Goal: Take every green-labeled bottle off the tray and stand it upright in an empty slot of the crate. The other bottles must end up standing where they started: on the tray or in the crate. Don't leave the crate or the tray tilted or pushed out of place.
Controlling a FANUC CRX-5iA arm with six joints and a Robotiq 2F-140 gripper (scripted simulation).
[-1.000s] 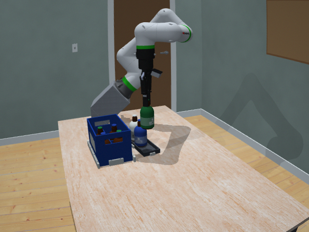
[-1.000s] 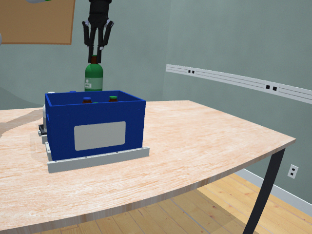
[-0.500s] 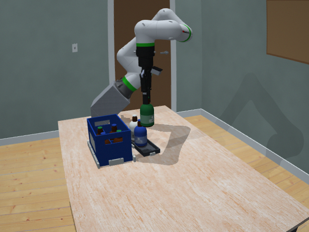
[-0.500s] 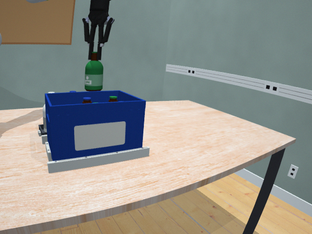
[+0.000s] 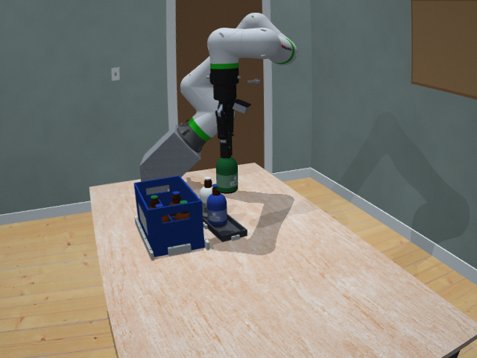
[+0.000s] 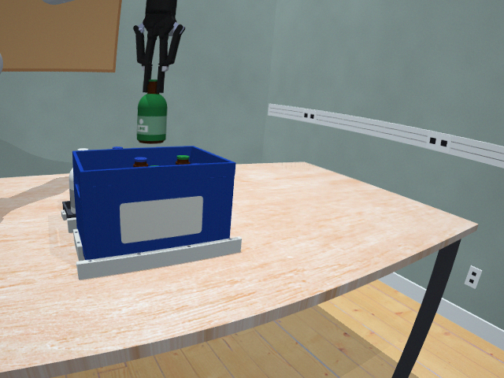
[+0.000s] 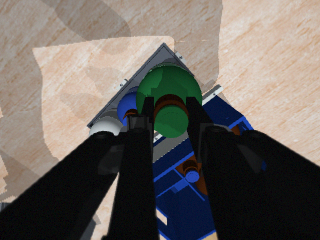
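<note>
The green-labeled bottle is 80 mm below my hand. From my hand the other things lie so: white-labeled bottle 170 mm behind, 50 mm to the right, 240 mm below; then blue-labeled bottle 80 mm behind, 30 mm to the right, 240 mm below; then black tray 80 mm behind, 30 mm to the right, 310 mm below.
</note>
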